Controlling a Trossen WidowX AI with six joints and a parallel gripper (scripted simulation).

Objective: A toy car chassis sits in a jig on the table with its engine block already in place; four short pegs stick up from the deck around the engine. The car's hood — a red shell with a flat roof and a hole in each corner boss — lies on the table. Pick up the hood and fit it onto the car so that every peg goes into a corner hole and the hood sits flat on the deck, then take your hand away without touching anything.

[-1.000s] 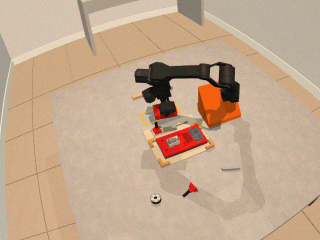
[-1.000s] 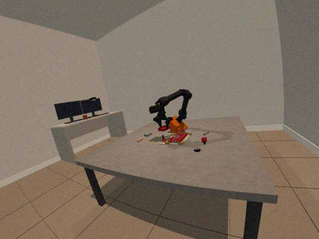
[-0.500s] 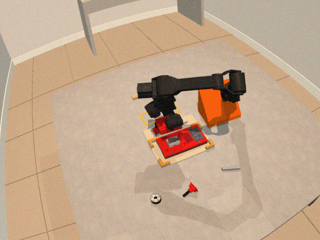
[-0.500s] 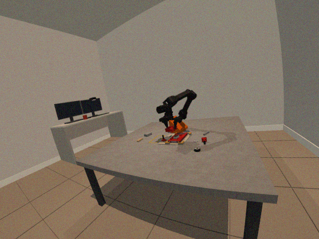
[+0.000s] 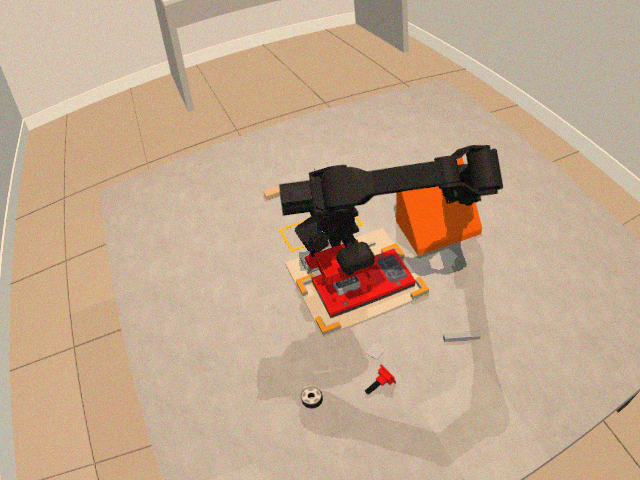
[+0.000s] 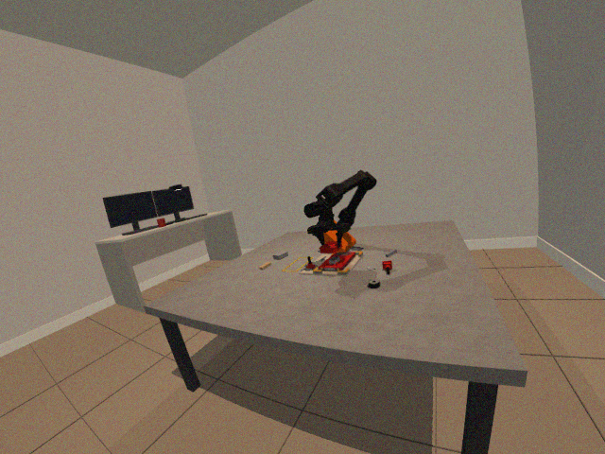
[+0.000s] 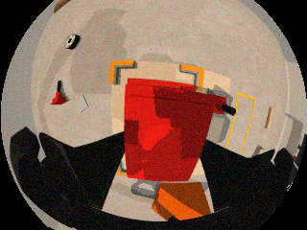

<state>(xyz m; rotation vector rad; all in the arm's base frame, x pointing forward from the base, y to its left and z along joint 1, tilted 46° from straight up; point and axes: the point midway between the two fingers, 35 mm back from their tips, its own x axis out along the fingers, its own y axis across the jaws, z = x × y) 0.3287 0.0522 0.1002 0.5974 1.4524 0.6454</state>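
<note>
The light engine block lies 70 mm below my gripper tip and 10 mm to the left of it. The rest, counted from my gripper tip: wheel 230 mm to the left, 150 mm ahead, 90 mm below; then red hood right at my gripper tip; then tan block 380 mm to the right, 90 mm below, 40 mm ahead.
</note>
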